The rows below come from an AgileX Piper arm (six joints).
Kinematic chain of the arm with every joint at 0, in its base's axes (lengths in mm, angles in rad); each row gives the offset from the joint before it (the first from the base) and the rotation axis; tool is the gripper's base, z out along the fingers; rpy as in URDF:
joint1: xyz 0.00 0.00 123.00 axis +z
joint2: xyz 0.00 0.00 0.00 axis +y
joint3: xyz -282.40 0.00 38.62 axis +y
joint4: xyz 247.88 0.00 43.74 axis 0.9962 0 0.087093
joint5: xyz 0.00 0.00 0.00 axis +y
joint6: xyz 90.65 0.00 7.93 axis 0.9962 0 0.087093
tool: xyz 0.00 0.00 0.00 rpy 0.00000 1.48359 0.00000
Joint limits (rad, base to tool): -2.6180..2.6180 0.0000..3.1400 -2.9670..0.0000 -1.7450..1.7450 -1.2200..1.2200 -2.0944..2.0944
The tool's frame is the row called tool.
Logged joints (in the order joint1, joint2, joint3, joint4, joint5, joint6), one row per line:
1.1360, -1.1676, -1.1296, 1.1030, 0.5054, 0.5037
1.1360, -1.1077, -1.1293, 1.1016, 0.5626, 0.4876
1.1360, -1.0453, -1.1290, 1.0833, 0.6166, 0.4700
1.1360, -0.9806, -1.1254, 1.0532, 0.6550, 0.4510
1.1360, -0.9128, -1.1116, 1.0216, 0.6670, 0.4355
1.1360, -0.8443, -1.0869, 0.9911, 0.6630, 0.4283
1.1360, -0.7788, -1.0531, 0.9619, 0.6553, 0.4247
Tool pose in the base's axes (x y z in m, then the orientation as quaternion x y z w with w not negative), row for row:
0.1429, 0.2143, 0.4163, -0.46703, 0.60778, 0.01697, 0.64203
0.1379, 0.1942, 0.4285, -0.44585, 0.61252, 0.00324, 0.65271
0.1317, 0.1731, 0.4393, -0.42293, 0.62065, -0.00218, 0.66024
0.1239, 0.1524, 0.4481, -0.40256, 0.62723, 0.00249, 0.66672
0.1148, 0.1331, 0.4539, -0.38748, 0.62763, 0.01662, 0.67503
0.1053, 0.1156, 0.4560, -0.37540, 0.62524, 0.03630, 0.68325
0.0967, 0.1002, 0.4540, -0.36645, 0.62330, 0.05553, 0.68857
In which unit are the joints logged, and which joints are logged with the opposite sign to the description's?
The joints are logged in radians. Opposite sign: joint2, joint4.
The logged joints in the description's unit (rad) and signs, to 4 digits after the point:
1.1360, 1.1676, -1.1296, -1.1030, 0.5054, 0.5037
1.1360, 1.1077, -1.1293, -1.1016, 0.5626, 0.4876
1.1360, 1.0453, -1.1290, -1.0833, 0.6166, 0.4700
1.1360, 0.9806, -1.1254, -1.0532, 0.6550, 0.4510
1.1360, 0.9128, -1.1116, -1.0216, 0.6670, 0.4355
1.1360, 0.8443, -1.0869, -0.9911, 0.6630, 0.4283
1.1360, 0.7788, -1.0531, -0.9619, 0.6553, 0.4247

